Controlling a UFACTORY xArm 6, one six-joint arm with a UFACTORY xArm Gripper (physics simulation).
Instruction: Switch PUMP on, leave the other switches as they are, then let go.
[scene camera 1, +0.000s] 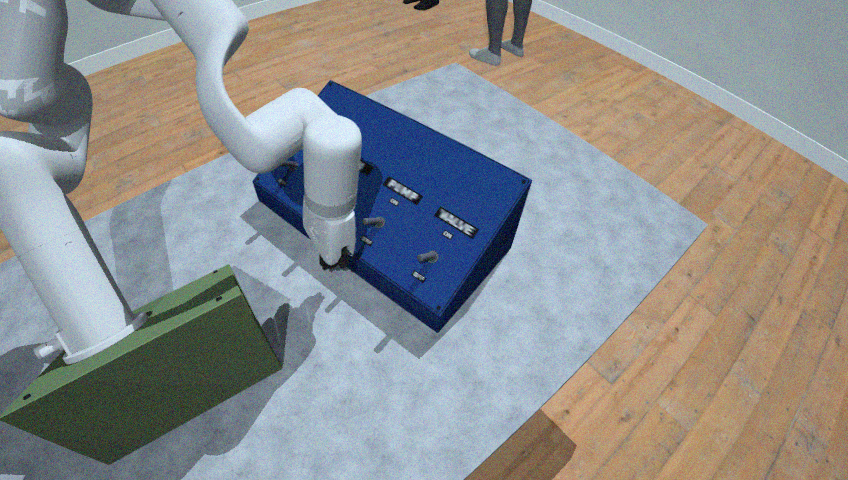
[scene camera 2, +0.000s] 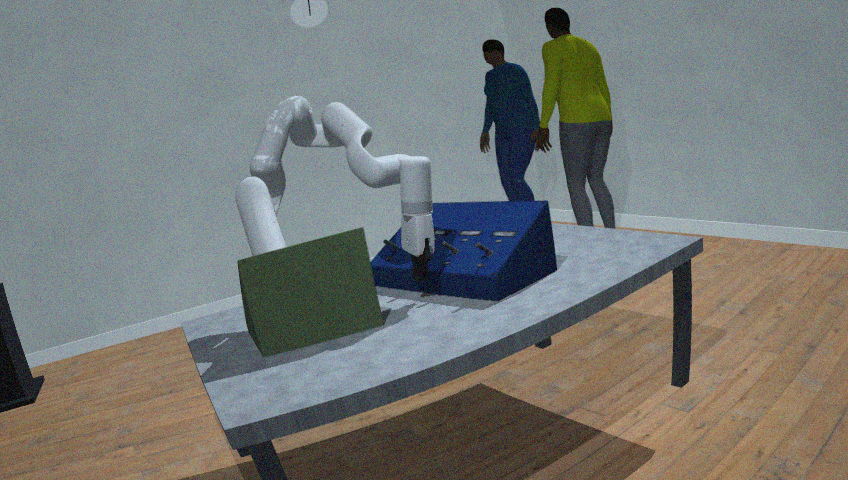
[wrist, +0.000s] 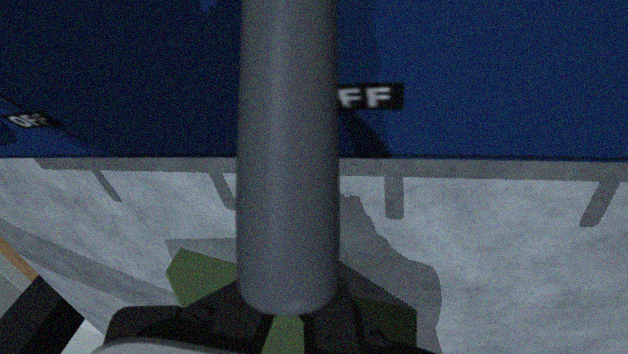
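Pixels of known places: gripper, fingertip midpoint: (scene camera 1: 329, 264) (scene camera 2: 420, 279); arm's base, origin of the base link: (scene camera 1: 108, 339) (scene camera 2: 279, 281).
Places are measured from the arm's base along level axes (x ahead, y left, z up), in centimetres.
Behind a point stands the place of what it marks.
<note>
The blue switch panel (scene camera 1: 428, 148) {x 60.7, y -1.5, z 3.3 cm} (scene camera 2: 529, 243) {x 57.1, y -22.2, z -3.6 cm} (wrist: 500, 75) {x 44.0, y -8.4, z -5.9 cm} slopes toward the arm. The PUMP lever (scene camera 1: 373, 221) {x 44.5, y -5.5, z -2.0 cm} (scene camera 2: 450, 248) {x 44.7, y -5.4, z -2.9 cm} (wrist: 287, 165) points outward and down, on the OFF side, at a slant like the VALVE lever (scene camera 1: 427, 256) {x 46.4, y -17.3, z -1.7 cm} (scene camera 2: 484, 249) {x 46.7, y -17.2, z -2.8 cm}. The leftmost lever (scene camera 1: 289, 165) {x 41.3, y 18.3, z -3.1 cm} (scene camera 2: 390, 243) {x 40.4, y 18.1, z -2.1 cm} is partly shadowed; the second is hidden behind the wrist. My gripper (scene camera 1: 336, 262) {x 35.7, y -3.6, z -8.7 cm} (scene camera 2: 421, 273) {x 35.7, y -3.6, z -8.7 cm} is shut and empty, low in front of the panel's lower edge. In the wrist view its fingertips are hidden beneath the PUMP lever; contact cannot be told.
The green block (scene camera 1: 172, 362) {x 7.2, y -11.5, z 2.9 cm} (scene camera 2: 309, 291) {x 3.5, y -11.1, z -1.6 cm} (wrist: 200, 275) {x 21.2, y 7.2, z -11.7 cm} stands at the arm's base, across from the panel. Both stand on the grey table (scene camera 1: 333, 416) {x 20.8, y -24.7, z -13.9 cm} (scene camera 2: 476, 321) {x 32.0, y -30.9, z -13.9 cm} (wrist: 525, 280) {x 26.2, y -19.3, z -13.9 cm}. Two people (scene camera 2: 511, 113) (scene camera 2: 577, 83) stand behind the table.
</note>
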